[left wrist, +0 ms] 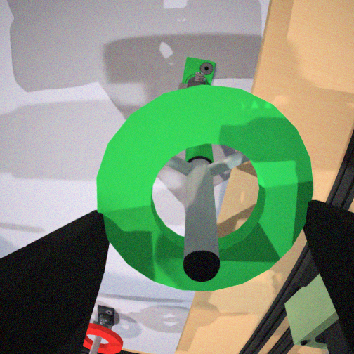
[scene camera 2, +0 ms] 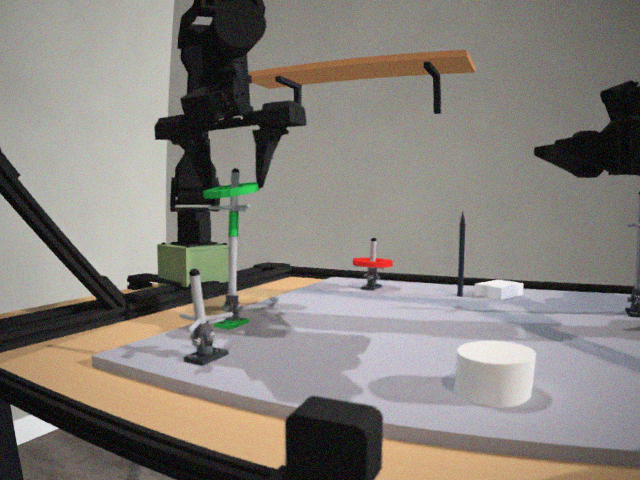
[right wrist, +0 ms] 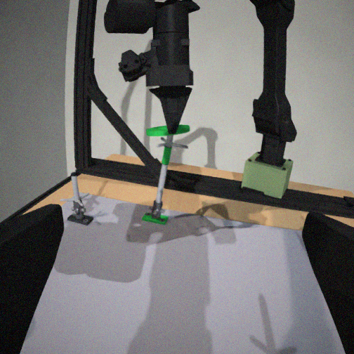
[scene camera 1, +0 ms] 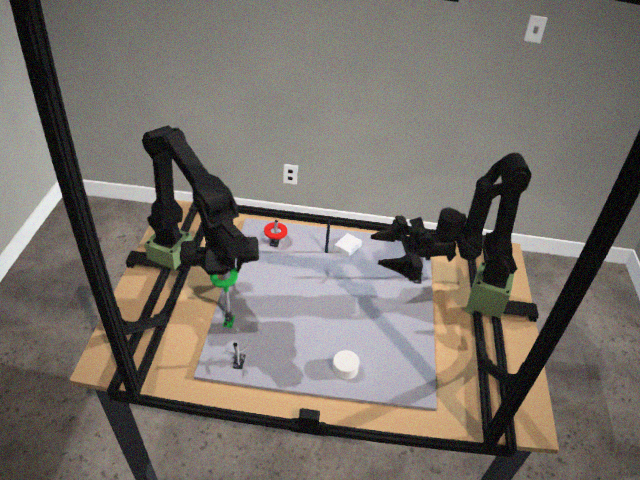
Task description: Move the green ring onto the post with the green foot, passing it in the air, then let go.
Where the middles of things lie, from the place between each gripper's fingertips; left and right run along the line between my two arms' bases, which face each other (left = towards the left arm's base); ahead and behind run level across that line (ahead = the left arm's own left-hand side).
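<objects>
Counted from my left hand: green ring (left wrist: pixel 150 136), 10 mm behind; white block (scene camera 2: pixel 497 289), 160 mm below, 340 mm ahead, 290 mm to the right. By its middle, the green ring is nearer to my left hand than to my right hand.
With respect to the white block, my right hand is 21 cm above it, 23 cm short of it and 7 cm to the right of it. The green ring is 6 cm below my right hand, 36 cm to the left of it and 11 cm behind it. By its middle, the white block is nearer to my right hand than to my left hand.
</objects>
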